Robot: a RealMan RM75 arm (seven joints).
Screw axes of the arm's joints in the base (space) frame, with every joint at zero. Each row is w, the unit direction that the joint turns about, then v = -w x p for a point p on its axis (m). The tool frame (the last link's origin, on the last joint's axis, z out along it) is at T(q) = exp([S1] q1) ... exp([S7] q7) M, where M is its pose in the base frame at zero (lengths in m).
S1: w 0 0 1 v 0 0 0
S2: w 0 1 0 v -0.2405 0 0
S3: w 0 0 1 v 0 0 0
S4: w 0 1 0 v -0.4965 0 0
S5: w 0 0 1 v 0 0 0
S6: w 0 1 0 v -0.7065 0 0
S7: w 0 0 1 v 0 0 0
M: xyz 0 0 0.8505 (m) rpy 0 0 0 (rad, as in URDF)
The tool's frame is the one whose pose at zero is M.
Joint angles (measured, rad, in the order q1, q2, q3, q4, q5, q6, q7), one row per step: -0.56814, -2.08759, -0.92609, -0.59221, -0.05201, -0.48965, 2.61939; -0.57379, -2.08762, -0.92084, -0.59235, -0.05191, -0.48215, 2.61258; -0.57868, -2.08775, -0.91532, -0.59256, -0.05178, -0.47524, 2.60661; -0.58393, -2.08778, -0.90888, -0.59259, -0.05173, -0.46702, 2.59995; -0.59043, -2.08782, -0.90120, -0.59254, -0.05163, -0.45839, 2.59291; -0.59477, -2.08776, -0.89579, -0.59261, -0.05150, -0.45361, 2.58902; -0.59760, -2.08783, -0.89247, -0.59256, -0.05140, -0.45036, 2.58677; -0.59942, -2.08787, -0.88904, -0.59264, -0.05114, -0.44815, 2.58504; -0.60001, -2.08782, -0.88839, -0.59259, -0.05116, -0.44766, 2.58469; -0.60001, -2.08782, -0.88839, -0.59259, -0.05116, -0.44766, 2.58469; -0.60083, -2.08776, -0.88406, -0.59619, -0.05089, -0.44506, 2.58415; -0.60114, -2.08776, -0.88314, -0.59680, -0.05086, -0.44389, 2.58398; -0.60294, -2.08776, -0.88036, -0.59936, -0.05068, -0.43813, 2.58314; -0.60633, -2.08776, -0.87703, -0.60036, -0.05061, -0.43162, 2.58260; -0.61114, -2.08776, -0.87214, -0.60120, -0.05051, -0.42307, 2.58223; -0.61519, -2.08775, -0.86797, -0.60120, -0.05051, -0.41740, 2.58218
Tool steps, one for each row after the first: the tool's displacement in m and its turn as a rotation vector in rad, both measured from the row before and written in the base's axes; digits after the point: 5 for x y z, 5 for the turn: 0.00108, 0.00035, -0.00115, -0.00603, 0.00305, 0.00147; 0.00093, 0.00011, -0.00121, -0.00596, 0.00329, 0.00105; 0.00077, 0.00007, -0.00134, -0.00669, 0.00442, 0.00181; 0.00112, 0.00009, -0.00155, -0.00759, 0.00523, 0.00053; 0.00088, 0.00000, -0.00102, -0.00494, 0.00356, -0.00114; 0.00055, 0.00002, -0.00067, -0.00304, 0.00252, -0.00070; 0.00037, -0.00022, -0.00065, -0.00298, 0.00222, -0.00102; 0.00011, 0.00002, -0.00010, -0.00052, 0.00051, -0.00028; 0.00000, 0.00000, 0.00000, 0.00000, 0.00000, 0.00000; 0.00112, -0.00057, -0.00083, -0.00343, 0.00124, -0.00342; 0.00015, -0.00008, -0.00019, -0.00074, 0.00077, -0.00028; 0.00070, -0.00004, -0.00065, -0.00237, 0.00327, -0.00051; 0.00062, 0.00019, -0.00073, -0.00257, 0.00538, -0.00096; 0.00077, 0.00023, -0.00102, -0.00359, 0.00794, -0.00182; 0.00061, 0.00016, -0.00080, -0.00290, 0.00626, -0.00226
